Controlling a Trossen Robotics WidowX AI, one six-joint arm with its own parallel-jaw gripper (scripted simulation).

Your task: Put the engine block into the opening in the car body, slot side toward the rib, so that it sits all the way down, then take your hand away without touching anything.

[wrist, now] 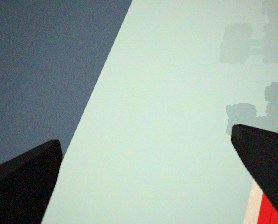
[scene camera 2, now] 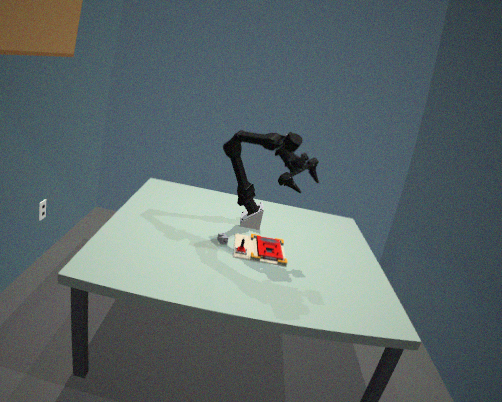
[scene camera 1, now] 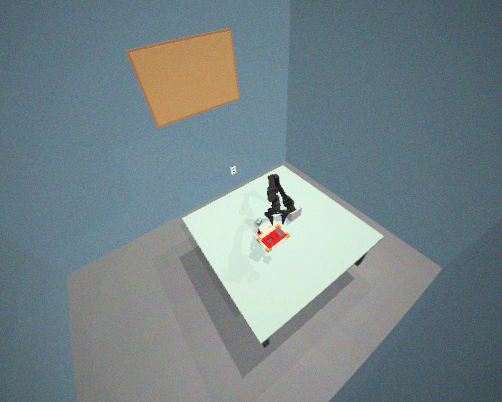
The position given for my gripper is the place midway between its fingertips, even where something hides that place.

My gripper (scene camera 2: 309,187) is open and holds nothing. Also in view: a pale base plate (scene camera 2: 250,245).
My gripper shows as well in the wrist view (wrist: 147,140).
